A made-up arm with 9 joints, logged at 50 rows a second.
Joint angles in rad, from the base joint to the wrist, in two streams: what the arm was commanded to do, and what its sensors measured. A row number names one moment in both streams.
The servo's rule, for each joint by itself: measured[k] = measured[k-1] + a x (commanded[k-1-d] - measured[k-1]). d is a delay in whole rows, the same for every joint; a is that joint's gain. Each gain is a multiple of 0.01, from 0.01 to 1. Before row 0 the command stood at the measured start. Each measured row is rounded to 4 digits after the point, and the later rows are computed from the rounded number. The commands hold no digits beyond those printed.
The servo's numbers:
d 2
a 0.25 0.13 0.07 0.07 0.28 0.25 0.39 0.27 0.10
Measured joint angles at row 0: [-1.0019, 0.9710, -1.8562, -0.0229, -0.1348, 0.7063, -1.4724, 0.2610, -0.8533]
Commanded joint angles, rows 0 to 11: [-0.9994, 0.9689, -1.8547, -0.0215, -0.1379, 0.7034, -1.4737, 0.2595, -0.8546]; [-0.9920, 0.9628, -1.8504, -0.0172, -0.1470, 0.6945, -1.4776, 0.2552, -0.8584]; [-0.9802, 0.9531, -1.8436, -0.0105, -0.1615, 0.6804, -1.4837, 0.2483, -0.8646]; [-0.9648, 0.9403, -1.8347, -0.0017, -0.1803, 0.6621, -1.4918, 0.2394, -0.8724]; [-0.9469, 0.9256, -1.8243, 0.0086, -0.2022, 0.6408, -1.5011, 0.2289, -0.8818]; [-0.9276, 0.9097, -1.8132, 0.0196, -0.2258, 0.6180, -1.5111, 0.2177, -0.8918]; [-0.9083, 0.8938, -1.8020, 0.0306, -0.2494, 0.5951, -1.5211, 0.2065, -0.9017]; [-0.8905, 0.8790, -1.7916, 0.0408, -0.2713, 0.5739, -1.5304, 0.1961, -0.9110]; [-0.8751, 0.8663, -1.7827, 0.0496, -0.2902, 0.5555, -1.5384, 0.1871, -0.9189]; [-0.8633, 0.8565, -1.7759, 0.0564, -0.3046, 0.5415, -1.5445, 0.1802, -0.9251]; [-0.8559, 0.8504, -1.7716, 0.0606, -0.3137, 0.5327, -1.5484, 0.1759, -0.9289]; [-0.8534, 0.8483, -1.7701, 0.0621, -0.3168, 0.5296, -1.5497, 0.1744, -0.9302]
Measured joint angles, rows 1 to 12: [-1.0019, 0.9710, -1.8562, -0.0229, -0.1348, 0.7063, -1.4724, 0.2610, -0.8533]; [-1.0019, 0.9710, -1.8562, -0.0229, -0.1348, 0.7063, -1.4724, 0.2610, -0.8533]; [-1.0013, 0.9707, -1.8561, -0.0228, -0.1357, 0.7056, -1.4729, 0.2606, -0.8534]; [-0.9990, 0.9697, -1.8557, -0.0224, -0.1389, 0.7028, -1.4747, 0.2591, -0.8539]; [-0.9943, 0.9675, -1.8549, -0.0216, -0.1452, 0.6972, -1.4782, 0.2562, -0.8550]; [-0.9869, 0.9640, -1.8535, -0.0202, -0.1550, 0.6884, -1.4835, 0.2517, -0.8567]; [-0.9769, 0.9590, -1.8515, -0.0182, -0.1682, 0.6765, -1.4904, 0.2455, -0.8592]; [-0.9646, 0.9526, -1.8488, -0.0156, -0.1843, 0.6619, -1.4985, 0.2380, -0.8625]; [-0.9505, 0.9450, -1.8455, -0.0124, -0.2025, 0.6452, -1.5073, 0.2295, -0.8664]; [-0.9355, 0.9364, -1.8417, -0.0087, -0.2218, 0.6274, -1.5163, 0.2205, -0.8709]; [-0.9204, 0.9273, -1.8376, -0.0046, -0.2410, 0.6094, -1.5249, 0.2115, -0.8757]; [-0.9061, 0.9181, -1.8333, -0.0003, -0.2588, 0.5924, -1.5325, 0.2030, -0.8806]
